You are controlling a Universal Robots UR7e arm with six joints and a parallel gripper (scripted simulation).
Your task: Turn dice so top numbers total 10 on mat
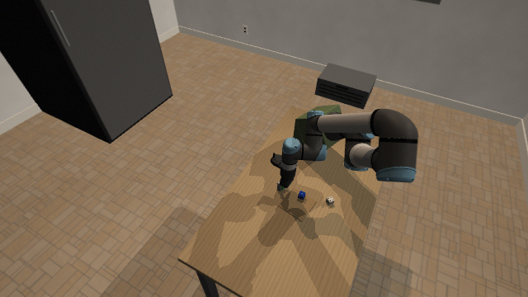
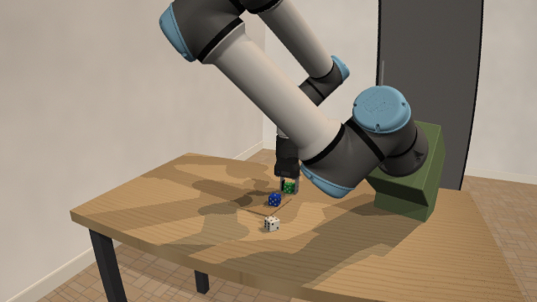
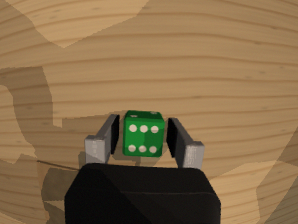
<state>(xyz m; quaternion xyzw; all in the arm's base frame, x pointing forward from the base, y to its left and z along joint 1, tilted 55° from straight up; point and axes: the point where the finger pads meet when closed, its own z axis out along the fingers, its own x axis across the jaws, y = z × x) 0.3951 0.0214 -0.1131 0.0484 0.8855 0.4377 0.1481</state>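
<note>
The green die is right at my hand. Round my hand: tan mat (12 cm to the left, 4 cm ahead, 2 cm below); blue die (12 cm to the left, 1 cm behind); white die (24 cm to the left, 7 cm behind).
</note>
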